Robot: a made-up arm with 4 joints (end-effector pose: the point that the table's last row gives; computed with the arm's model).
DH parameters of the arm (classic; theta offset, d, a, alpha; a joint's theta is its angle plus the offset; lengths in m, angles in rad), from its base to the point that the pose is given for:
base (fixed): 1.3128 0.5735 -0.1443 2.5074
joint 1: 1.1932 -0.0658 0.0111 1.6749
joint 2: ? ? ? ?
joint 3: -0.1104 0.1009 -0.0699 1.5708
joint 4: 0 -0.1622 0.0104 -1.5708
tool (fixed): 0 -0.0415 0 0
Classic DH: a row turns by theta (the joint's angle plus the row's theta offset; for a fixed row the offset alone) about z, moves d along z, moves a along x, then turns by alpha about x.
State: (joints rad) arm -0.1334 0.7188 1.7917 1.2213
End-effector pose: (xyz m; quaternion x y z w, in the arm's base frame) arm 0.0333 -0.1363 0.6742 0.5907 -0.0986 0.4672 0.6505
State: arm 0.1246 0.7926 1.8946 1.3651
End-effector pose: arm 0.0364 -0.1822 0.6684 0.6824 -0.2200 0.3476 0.6042
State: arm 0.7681 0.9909 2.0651 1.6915
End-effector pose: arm -0.0029 -0.2679 0.6119 0.7817 -0.4878 0.0225 0.3879
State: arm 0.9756 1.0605 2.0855 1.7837
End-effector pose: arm -0.0236 -0.2780 0.5865 0.7743 -0.5518 -0.0824 0.2988
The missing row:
joint 2: 0.5893 0.018 0.2034 1.7047
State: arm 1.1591 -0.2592 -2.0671 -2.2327
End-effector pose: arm 0.0963 -0.4842 0.7912 -0.9823 -0.0768 0.1373 0.1021
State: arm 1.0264 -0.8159 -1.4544 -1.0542
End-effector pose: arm 0.0495 -0.3041 0.9642 0.7617 -0.0542 -0.5223 0.3795
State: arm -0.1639 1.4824 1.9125 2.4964
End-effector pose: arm 0.0843 -0.1890 0.6012 0.6699 -0.2934 -0.2541 0.6330
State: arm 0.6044 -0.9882 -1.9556 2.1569
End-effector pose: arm -0.0376 -0.2763 0.9936 0.4939 0.3414 0.7975 0.0598
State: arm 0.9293 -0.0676 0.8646 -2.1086
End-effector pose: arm -0.0682 -0.1441 0.7585 0.0536 0.7412 0.1799 0.6446
